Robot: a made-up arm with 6 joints. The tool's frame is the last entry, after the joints. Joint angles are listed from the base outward. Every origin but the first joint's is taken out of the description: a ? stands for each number. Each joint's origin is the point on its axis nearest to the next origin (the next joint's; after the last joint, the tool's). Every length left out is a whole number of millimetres.
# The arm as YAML. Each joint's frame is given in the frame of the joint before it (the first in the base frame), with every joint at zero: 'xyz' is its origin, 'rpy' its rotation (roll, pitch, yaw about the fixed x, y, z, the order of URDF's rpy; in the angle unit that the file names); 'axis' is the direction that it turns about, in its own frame. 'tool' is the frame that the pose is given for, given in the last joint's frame.
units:
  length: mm
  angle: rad
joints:
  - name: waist
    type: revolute
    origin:
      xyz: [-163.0, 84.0, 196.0]
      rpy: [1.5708, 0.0, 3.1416]
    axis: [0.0, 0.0, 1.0]
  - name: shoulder
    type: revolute
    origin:
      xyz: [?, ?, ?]
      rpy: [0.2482, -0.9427, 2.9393]
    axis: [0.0, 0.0, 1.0]
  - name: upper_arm
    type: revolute
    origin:
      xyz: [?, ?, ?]
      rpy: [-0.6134, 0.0, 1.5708]
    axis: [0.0, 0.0, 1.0]
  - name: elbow
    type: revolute
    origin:
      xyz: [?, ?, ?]
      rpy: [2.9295, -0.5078, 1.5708]
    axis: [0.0, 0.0, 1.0]
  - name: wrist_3
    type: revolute
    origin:
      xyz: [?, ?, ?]
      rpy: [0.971, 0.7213, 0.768]
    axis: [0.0, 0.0, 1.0]
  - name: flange
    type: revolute
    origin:
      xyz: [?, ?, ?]
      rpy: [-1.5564, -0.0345, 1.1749]
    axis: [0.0, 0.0, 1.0]
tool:
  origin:
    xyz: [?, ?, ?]
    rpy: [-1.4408, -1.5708, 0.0]
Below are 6 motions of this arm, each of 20 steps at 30 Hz.
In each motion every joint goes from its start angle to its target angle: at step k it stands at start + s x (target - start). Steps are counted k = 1, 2, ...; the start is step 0. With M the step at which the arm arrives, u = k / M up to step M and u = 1 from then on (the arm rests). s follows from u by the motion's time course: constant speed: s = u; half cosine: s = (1 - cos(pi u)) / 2; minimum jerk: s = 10 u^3 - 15 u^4 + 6 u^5.
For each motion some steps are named. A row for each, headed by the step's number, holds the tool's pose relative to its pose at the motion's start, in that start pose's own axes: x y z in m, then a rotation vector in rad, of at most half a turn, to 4 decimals.
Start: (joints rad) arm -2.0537 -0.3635 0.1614 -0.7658 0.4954 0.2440
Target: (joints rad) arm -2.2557 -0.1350 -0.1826 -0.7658 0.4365 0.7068
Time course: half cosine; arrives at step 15
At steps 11, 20:
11: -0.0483 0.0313 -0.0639 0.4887 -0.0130 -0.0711
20: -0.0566 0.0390 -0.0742 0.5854 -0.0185 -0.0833

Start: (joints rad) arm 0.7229 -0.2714 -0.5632 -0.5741 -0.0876 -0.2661
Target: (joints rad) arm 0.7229 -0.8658 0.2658 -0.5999 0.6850 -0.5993
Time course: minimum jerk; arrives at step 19
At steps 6, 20:
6: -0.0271 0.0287 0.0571 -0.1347 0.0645 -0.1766
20: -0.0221 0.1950 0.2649 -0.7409 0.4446 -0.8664

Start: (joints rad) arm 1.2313 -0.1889 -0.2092 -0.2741 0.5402 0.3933
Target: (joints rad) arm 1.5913 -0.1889 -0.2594 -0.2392 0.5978 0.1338
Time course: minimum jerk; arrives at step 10
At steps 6, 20:
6: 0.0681 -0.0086 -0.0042 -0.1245 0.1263 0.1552
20: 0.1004 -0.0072 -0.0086 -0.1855 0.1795 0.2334

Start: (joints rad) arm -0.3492 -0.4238 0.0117 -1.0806 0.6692 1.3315
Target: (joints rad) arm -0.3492 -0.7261 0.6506 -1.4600 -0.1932 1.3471
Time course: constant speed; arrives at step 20
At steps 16, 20:
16: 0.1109 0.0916 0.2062 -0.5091 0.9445 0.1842
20: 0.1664 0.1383 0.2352 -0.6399 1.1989 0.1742

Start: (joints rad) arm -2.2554 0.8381 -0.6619 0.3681 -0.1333 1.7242
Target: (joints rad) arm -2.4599 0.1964 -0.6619 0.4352 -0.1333 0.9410
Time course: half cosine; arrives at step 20
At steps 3, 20:
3: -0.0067 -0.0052 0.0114 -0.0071 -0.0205 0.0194
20: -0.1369 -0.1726 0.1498 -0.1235 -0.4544 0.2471

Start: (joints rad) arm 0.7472 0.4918 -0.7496 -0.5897 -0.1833 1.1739
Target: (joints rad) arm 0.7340 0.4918 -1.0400 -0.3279 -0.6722 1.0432
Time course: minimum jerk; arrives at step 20
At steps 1, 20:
1: 0.0000 -0.0001 0.0000 0.0004 0.0003 0.0002
20: -0.0220 -0.1542 0.0075 0.3391 0.2224 0.2715

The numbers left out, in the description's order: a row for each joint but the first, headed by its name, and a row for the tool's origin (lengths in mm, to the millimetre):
shoulder: -41.0 -1.0 0.0
upper_arm: 41.0 79.0 0.0
elbow: -265.0 -380.0 0.0
wrist_3: -38.0 66.0 0.0
flange: 166.0 -108.0 0.0
tool: -48.0 -95.0 0.0

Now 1 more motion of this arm.
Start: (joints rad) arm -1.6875 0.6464 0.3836 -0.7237 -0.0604 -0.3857
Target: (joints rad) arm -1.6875 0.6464 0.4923 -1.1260 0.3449 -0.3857
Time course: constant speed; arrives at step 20
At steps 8, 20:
8: -0.0061 0.0091 0.0237 -0.1741 -0.0204 -0.0904
20: -0.0108 0.0245 0.0419 -0.4157 -0.1030 -0.2288

